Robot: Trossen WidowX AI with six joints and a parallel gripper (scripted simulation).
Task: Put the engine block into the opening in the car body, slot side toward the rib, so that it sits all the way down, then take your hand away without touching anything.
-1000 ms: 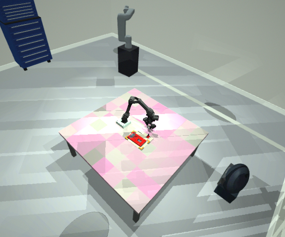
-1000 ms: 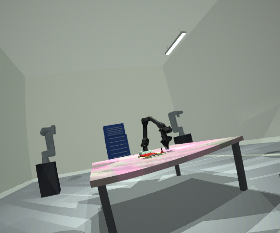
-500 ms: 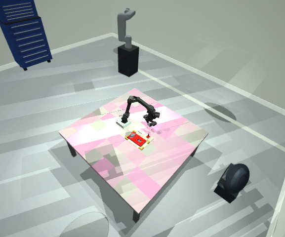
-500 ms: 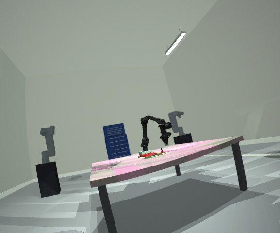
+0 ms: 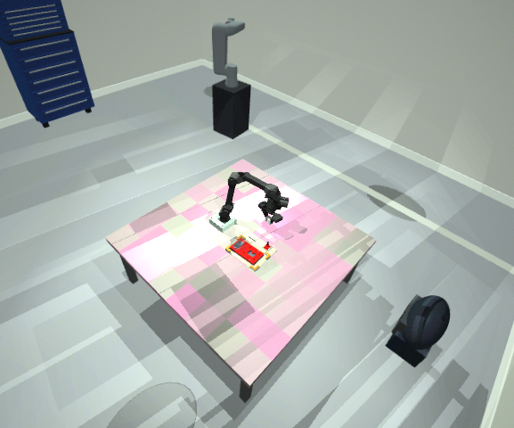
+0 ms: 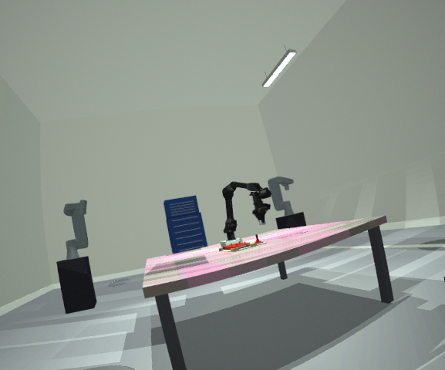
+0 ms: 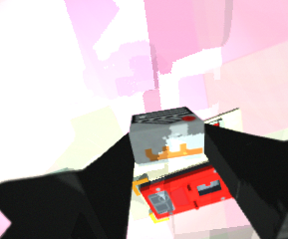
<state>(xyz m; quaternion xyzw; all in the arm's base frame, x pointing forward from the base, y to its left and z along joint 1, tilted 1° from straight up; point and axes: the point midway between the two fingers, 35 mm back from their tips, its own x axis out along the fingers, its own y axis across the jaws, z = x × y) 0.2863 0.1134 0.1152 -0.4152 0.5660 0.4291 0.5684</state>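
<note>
Now: gripper tip right at the grey engine block.
</note>
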